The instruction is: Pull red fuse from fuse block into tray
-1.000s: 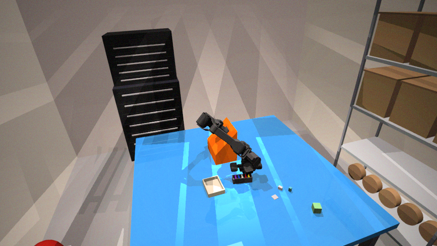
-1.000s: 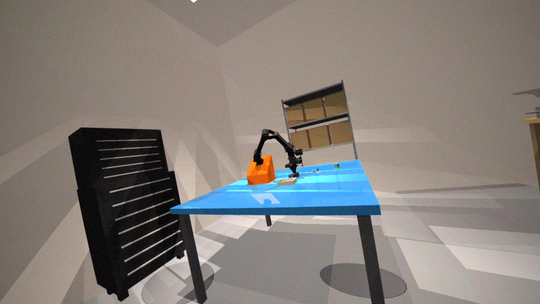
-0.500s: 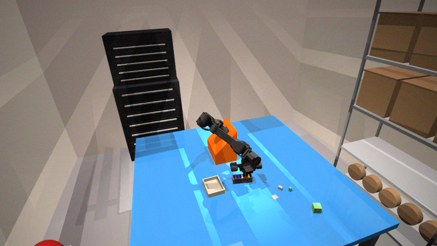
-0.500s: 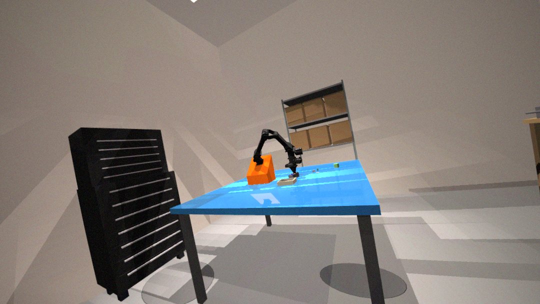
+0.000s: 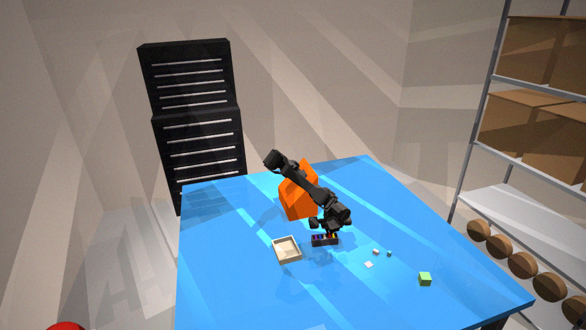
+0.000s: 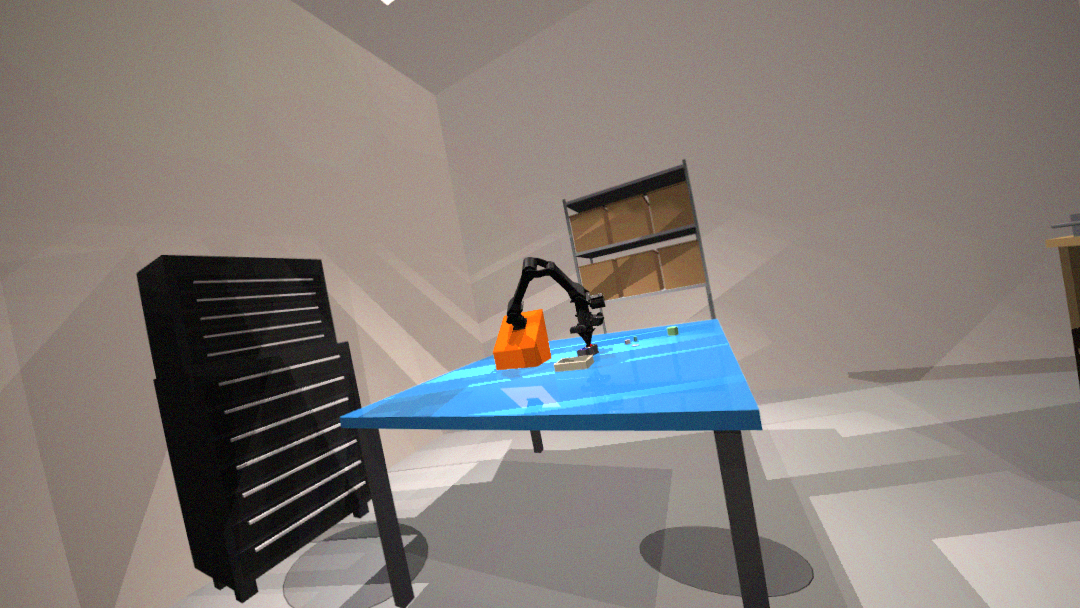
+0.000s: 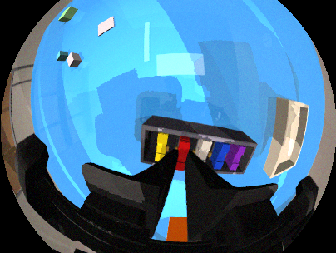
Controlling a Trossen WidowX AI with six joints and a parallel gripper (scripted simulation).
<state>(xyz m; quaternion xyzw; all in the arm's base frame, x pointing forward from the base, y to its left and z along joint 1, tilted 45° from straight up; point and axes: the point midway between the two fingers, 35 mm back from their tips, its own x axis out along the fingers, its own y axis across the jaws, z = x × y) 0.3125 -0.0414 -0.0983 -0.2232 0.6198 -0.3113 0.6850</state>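
Now: the tan tray 210 mm to the right of my gripper tip and 40 mm below it. Also, from my gripper tip: grey tile 180 mm ahead, 110 mm to the left, 40 mm below; red fuse 10 mm below; green cube 320 mm ahead, 280 mm to the left, 20 mm below.
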